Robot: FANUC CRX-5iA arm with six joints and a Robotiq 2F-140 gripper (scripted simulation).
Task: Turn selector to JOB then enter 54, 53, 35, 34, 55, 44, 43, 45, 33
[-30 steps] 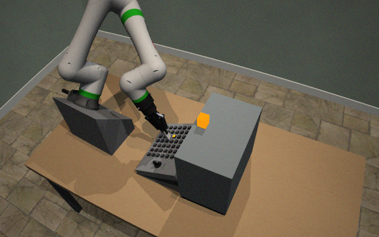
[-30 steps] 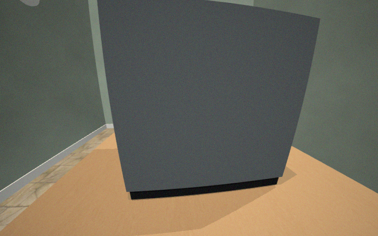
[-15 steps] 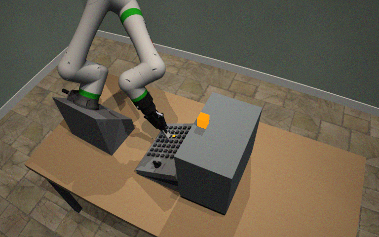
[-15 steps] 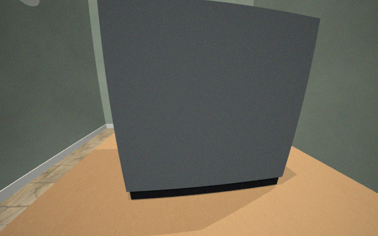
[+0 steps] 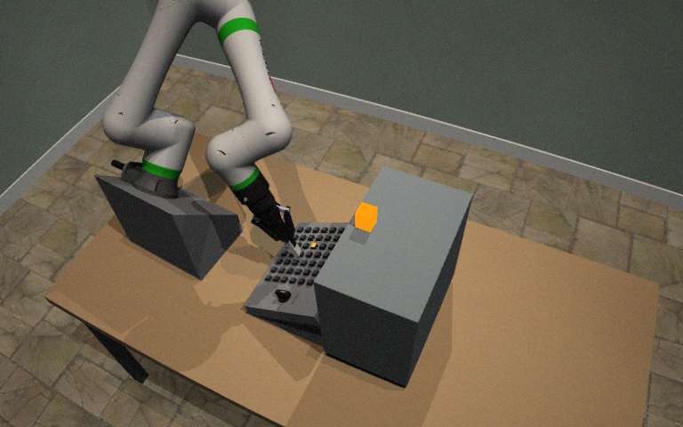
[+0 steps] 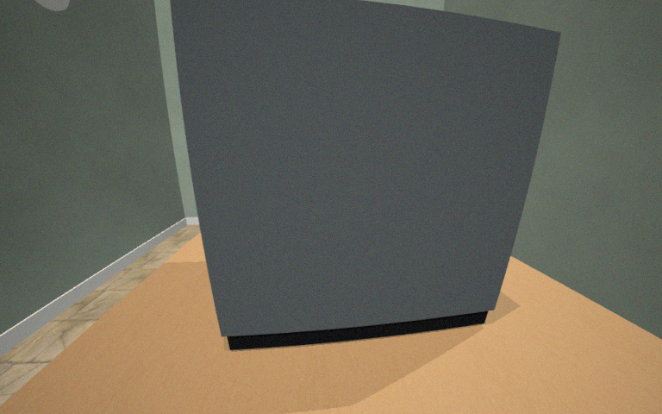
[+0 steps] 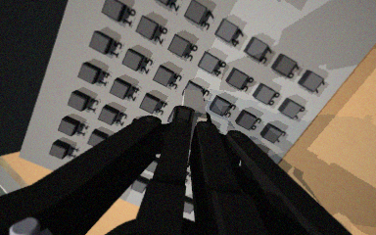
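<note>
Right now my hand is 4 cm short of the selector knob, 13 cm to the left of it and 5 cm above it. The rest, counted from my hand: sloped keypad 6 cm ahead, 1 cm to the right, 10 cm below.
</note>
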